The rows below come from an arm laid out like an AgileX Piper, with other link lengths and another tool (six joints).
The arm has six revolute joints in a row. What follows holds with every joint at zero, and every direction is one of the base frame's.
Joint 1 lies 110.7 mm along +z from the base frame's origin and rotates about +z.
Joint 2 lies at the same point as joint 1 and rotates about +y.
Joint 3 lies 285.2 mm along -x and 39 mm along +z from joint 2 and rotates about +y.
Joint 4 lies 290 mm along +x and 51.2 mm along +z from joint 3 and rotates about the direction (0.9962, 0, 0.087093).
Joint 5 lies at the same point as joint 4 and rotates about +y.
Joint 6 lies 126 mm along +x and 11 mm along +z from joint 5 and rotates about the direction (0.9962, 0, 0.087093).
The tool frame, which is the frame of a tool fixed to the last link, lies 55.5 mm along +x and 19 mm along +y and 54 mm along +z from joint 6; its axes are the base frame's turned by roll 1.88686, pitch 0.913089 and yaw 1.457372 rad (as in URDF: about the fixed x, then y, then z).
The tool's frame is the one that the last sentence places.
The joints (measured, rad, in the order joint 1, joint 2, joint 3, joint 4, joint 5, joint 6), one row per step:
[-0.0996 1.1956 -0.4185 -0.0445 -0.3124 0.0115]
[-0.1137 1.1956 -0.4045 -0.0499 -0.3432 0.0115]
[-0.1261 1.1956 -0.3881 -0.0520 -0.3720 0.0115]
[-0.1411 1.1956 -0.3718 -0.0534 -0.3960 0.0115]
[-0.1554 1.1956 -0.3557 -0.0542 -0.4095 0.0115]
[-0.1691 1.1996 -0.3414 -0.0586 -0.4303 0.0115]
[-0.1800 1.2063 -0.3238 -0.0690 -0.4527 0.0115]
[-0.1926 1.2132 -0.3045 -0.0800 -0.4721 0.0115]
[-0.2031 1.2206 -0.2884 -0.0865 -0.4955 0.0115]
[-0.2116 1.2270 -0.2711 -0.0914 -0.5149 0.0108]
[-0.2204 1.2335 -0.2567 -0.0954 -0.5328 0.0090]
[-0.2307 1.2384 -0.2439 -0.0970 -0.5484 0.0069]
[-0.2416 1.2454 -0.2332 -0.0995 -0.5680 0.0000]
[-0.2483 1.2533 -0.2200 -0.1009 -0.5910 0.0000]
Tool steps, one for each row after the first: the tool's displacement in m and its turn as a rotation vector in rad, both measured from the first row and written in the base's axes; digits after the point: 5 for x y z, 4 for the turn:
[-0.00222 -0.00412 -0.00025 -0.0050 -0.0163 -0.0095]
[-0.00502 -0.00784 -0.00182 -0.0071 -0.0285 -0.0195]
[-0.00809 -0.01250 -0.00421 -0.0084 -0.0360 -0.0326]
[-0.01139 -0.01695 -0.00847 -0.0084 -0.0334 -0.0458]
[-0.01399 -0.02072 -0.01199 -0.0113 -0.0355 -0.0556]
[-0.01703 -0.02256 -0.01758 -0.0173 -0.0326 -0.0580]
[-0.02068 -0.02472 -0.02442 -0.0228 -0.0248 -0.0615]
[-0.02361 -0.02669 -0.02917 -0.0257 -0.0240 -0.0658]
[-0.02699 -0.02801 -0.03470 -0.0275 -0.0193 -0.0692]
[-0.02987 -0.02956 -0.03931 -0.0299 -0.0157 -0.0731]
[-0.03268 -0.03193 -0.04307 -0.0314 -0.0133 -0.0805]
[-0.03491 -0.03419 -0.04600 -0.0381 -0.0141 -0.0857]
[-0.03751 -0.03532 -0.04932 -0.0375 -0.0159 -0.0900]

